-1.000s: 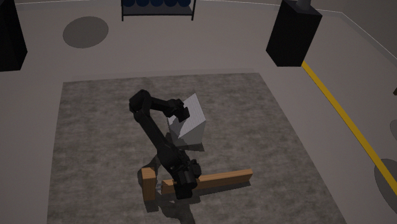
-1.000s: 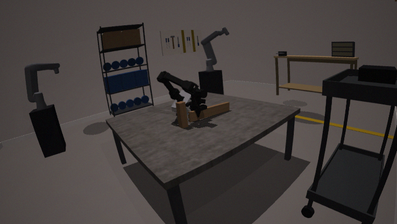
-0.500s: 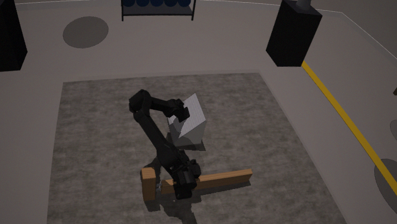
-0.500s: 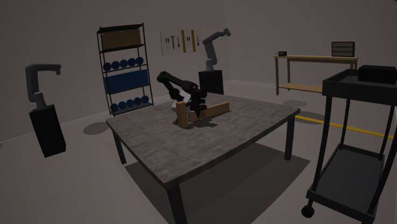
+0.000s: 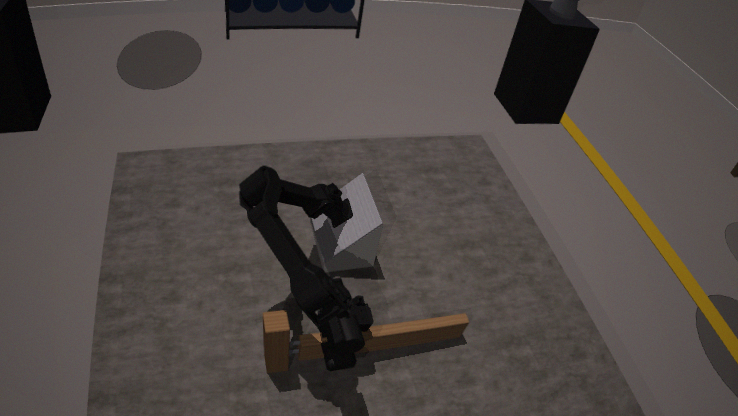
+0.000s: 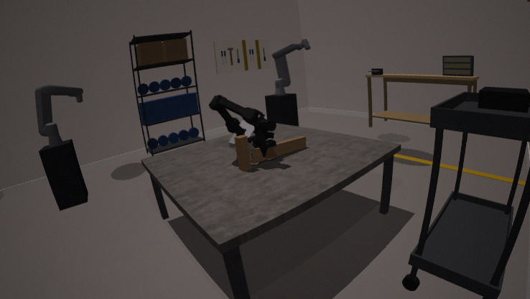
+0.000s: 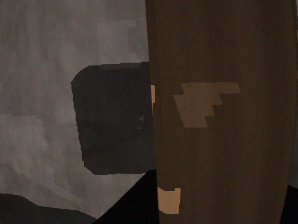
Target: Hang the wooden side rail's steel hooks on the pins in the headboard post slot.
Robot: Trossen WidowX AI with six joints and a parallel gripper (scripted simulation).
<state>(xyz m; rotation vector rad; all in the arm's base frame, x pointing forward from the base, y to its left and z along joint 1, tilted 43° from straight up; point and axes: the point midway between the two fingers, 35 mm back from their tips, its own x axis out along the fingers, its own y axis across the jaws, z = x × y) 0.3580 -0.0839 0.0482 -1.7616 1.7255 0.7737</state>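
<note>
My gripper tip is now 120 mm to the left of the wooden headboard post and 40 mm below it.
</note>
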